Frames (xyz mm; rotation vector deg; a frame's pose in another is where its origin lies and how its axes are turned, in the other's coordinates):
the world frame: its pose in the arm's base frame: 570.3 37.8 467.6 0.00 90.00 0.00
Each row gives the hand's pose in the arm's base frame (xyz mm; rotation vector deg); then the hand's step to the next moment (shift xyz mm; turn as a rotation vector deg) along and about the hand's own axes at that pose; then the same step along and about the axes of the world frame.
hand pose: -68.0 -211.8 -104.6 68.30 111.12 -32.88
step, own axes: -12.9 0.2 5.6 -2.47 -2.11 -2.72
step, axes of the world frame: -7.0 -10.8 5.7 -3.57 -0.38 -2.25
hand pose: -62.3 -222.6 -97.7 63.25 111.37 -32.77
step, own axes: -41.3 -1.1 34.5 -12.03 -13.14 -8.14
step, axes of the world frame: -14.3 -45.1 25.7 -14.45 -6.93 -11.25
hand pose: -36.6 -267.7 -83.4 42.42 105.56 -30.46
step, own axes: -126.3 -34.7 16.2 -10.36 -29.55 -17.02
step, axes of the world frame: -112.2 -66.2 21.1 -16.52 -12.36 -29.06
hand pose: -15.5 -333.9 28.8 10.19 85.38 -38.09
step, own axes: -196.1 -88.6 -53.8 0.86 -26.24 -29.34
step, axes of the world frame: -206.4 13.6 -80.0 -3.59 -6.84 -38.61
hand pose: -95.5 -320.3 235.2 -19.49 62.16 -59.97
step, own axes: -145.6 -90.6 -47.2 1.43 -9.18 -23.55
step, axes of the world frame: -120.6 86.2 -98.3 5.65 -0.10 -24.68
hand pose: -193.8 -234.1 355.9 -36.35 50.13 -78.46
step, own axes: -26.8 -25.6 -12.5 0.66 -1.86 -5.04
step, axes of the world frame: -18.4 24.6 -24.2 1.35 -0.36 -5.23
